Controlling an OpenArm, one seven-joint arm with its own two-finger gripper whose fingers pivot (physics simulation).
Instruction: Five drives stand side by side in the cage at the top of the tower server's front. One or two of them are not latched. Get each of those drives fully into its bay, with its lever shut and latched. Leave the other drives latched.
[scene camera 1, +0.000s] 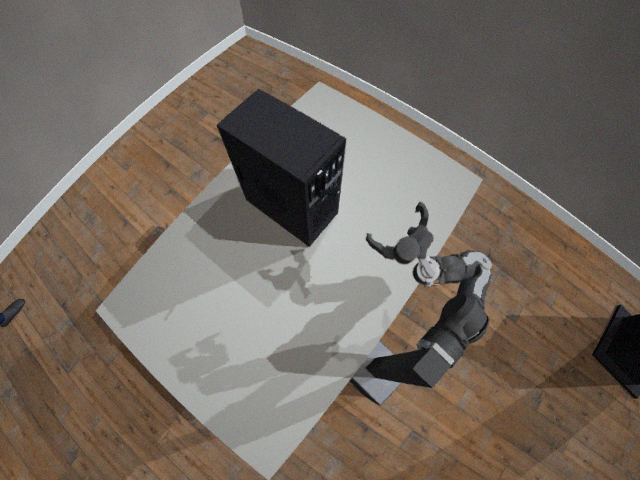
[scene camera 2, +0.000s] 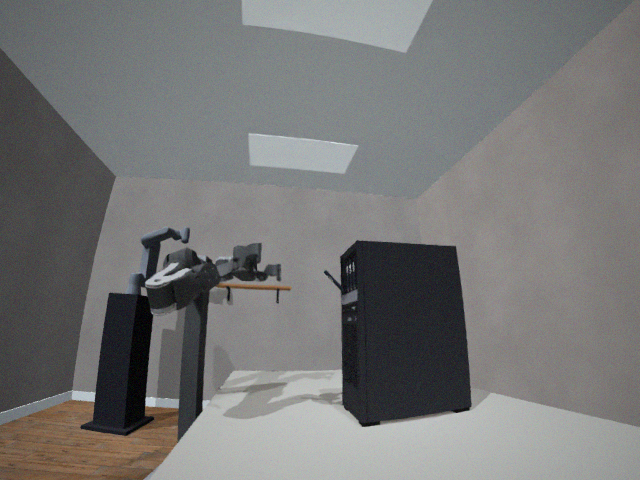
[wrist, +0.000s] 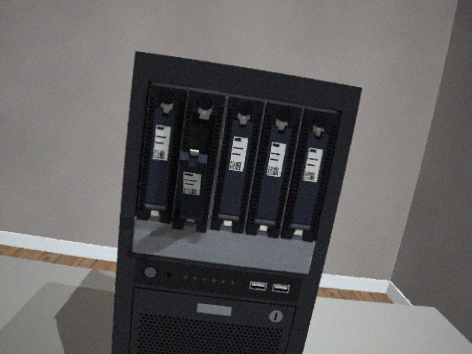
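The black tower server (scene camera 1: 281, 136) (scene camera 2: 413, 330) (wrist: 245, 77) stands upright on the table. In the wrist view its cage holds five drives. The second drive from the left (wrist: 202, 132) has its lever (wrist: 192, 172) (scene camera 2: 332, 279) swung open, sloping up and out from the front, and its body seems to stand slightly proud of its neighbours. The first drive (wrist: 159, 182), third drive (wrist: 233, 192), fourth drive (wrist: 270, 195) and fifth drive (wrist: 307, 200) have levers lying flat and look shut. My gripper (scene camera 1: 394, 221) (scene camera 2: 270, 259) is open and empty, some distance in front of the cage. Its fingers do not show in the wrist view.
The pale table top (scene camera 1: 398, 155) (scene camera 2: 465, 444) carries the server. A grey base plate (scene camera 1: 379, 387) is at my arm's foot. Behind my arm, a black pedestal (scene camera 2: 121, 356) bears another grey arm (scene camera 2: 149, 253). A wooden rail (scene camera 2: 253, 286) is on the far wall.
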